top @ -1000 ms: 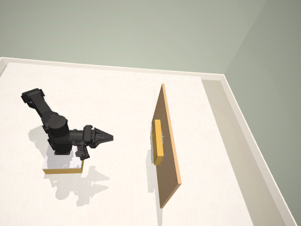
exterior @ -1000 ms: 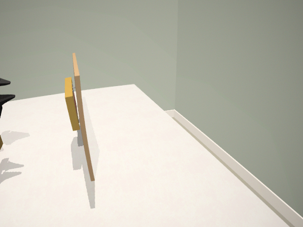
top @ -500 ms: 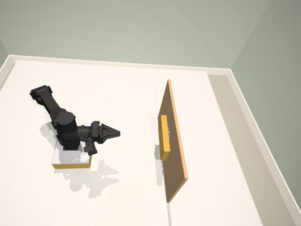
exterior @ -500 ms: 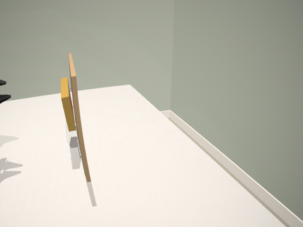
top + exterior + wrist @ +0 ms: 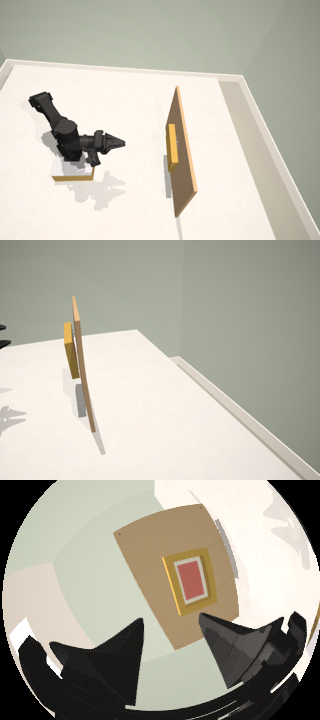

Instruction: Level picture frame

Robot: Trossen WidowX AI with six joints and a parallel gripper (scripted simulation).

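Right now my gripper tip is 200 mm short of the yellow picture frame, 30 mm to the right of it and 80 mm above it. From my gripper tip the other things lie so: wall board 210 mm ahead, 30 mm to the left, 100 mm below.
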